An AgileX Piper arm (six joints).
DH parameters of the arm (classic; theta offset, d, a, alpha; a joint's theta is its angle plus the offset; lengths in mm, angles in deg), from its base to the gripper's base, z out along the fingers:
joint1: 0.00 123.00 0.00 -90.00
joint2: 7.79 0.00 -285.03 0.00
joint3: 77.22 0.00 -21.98 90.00
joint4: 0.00 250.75 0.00 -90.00
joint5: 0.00 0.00 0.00 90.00
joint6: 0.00 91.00 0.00 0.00
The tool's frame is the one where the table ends.
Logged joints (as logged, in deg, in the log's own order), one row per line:
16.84 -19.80 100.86 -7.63 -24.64 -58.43
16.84 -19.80 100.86 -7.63 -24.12 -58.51
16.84 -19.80 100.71 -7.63 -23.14 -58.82
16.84 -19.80 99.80 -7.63 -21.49 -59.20
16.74 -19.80 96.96 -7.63 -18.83 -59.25
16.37 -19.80 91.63 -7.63 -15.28 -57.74
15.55 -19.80 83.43 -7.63 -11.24 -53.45
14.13 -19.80 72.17 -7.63 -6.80 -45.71
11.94 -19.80 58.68 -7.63 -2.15 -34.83
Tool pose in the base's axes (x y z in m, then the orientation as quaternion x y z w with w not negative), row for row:
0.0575 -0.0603 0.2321 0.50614 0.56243 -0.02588 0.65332
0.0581 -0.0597 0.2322 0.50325 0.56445 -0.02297 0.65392
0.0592 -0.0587 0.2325 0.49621 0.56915 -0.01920 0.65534
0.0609 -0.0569 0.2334 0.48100 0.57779 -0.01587 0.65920
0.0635 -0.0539 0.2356 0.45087 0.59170 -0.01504 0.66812
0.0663 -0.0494 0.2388 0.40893 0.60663 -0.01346 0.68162
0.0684 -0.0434 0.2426 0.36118 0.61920 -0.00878 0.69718
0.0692 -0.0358 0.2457 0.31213 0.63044 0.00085 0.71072
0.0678 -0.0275 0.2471 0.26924 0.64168 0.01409 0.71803
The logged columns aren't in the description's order. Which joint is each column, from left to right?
Columns, left to right: joint2, joint1, joint4, joint3, joint5, joint6.
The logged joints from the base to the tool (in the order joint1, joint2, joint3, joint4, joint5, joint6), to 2 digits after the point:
-19.80 16.84 -7.63 100.86 -24.64 -58.43
-19.80 16.84 -7.63 100.86 -24.12 -58.51
-19.80 16.84 -7.63 100.71 -23.14 -58.82
-19.80 16.84 -7.63 99.80 -21.49 -59.20
-19.80 16.74 -7.63 96.96 -18.83 -59.25
-19.80 16.37 -7.63 91.63 -15.28 -57.74
-19.80 15.55 -7.63 83.43 -11.24 -53.45
-19.80 14.13 -7.63 72.17 -6.80 -45.71
-19.80 11.94 -7.63 58.68 -2.15 -34.83

